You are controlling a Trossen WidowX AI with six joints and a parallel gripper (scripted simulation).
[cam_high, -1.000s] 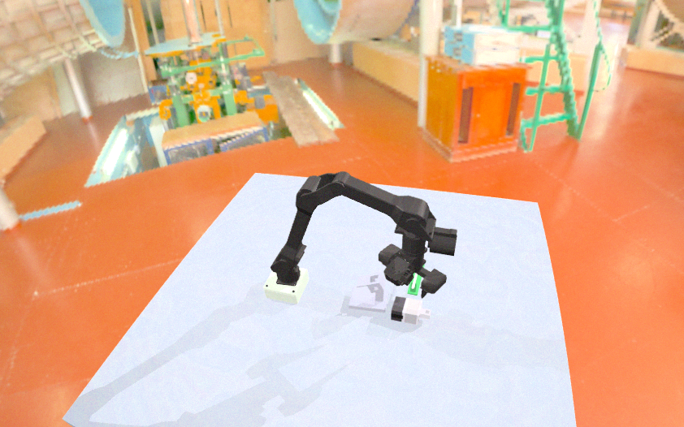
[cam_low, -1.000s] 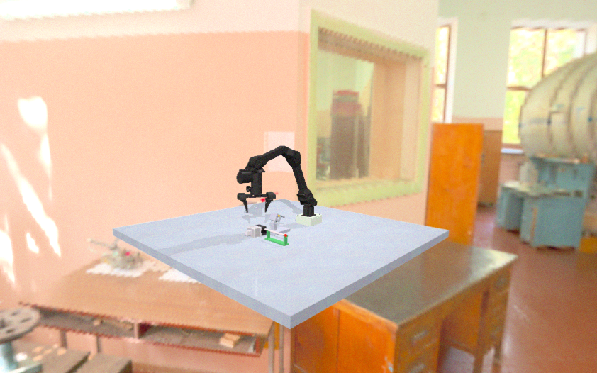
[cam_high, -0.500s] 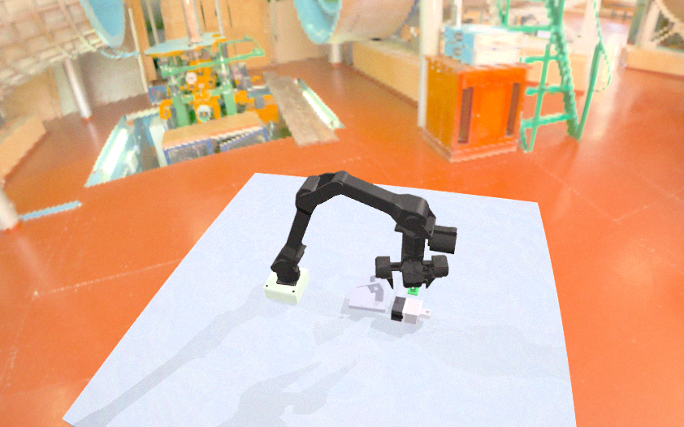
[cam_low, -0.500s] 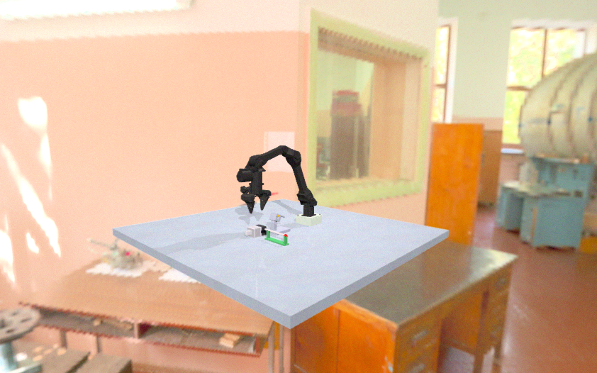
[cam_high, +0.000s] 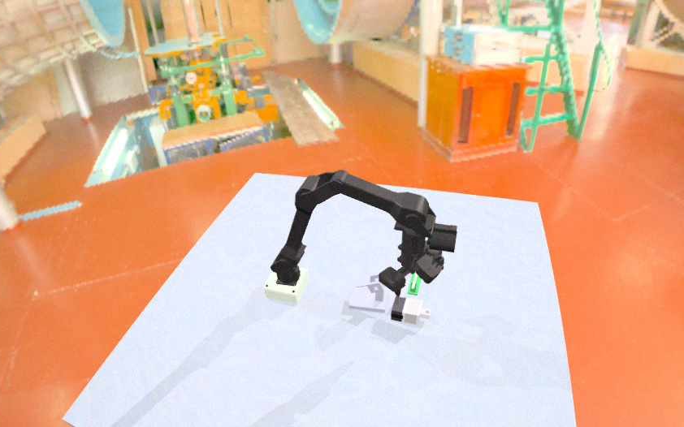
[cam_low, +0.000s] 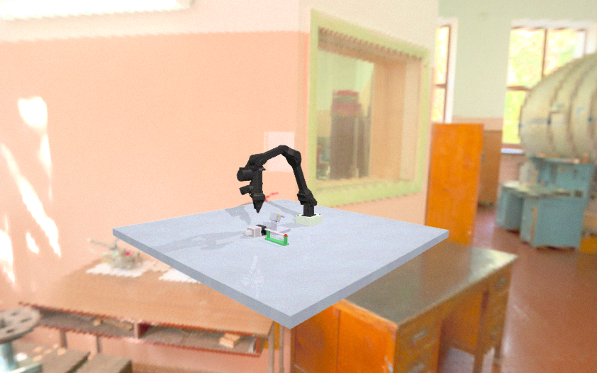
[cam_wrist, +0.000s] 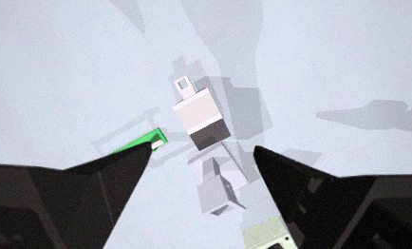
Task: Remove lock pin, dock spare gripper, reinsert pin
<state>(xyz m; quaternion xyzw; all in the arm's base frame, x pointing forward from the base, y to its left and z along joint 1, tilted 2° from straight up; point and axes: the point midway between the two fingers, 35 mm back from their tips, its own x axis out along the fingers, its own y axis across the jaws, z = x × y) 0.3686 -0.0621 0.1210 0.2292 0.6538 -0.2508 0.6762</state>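
The spare gripper lies 10 mm ahead of my gripper tip and 100 mm below it. From my gripper tip the other things lie so: green cradle 20 mm ahead, 150 mm to the left, 100 mm below; then mount 110 mm behind, 50 mm to the left, 70 mm below.
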